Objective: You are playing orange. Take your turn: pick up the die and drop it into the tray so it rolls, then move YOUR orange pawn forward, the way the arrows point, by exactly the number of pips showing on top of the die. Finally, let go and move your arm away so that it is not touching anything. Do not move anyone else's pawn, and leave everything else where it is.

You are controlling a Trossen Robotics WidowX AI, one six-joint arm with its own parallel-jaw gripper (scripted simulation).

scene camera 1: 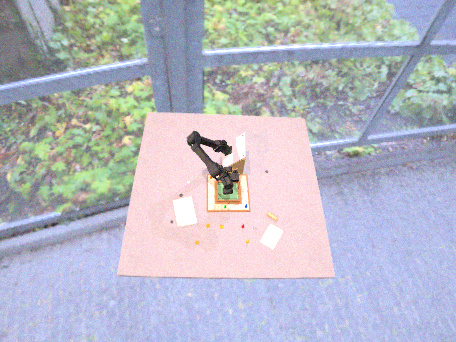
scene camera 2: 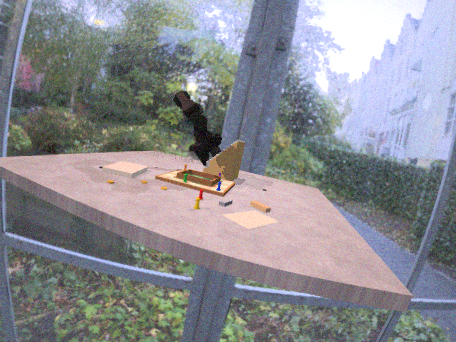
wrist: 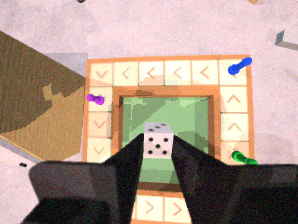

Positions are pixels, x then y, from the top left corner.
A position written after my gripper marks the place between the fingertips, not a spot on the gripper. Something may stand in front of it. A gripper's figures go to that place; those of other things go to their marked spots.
Scene:
My gripper (wrist: 156,137): 0.11 m from the lens. A white die (wrist: 158,137) is 0.09 m from the lens.

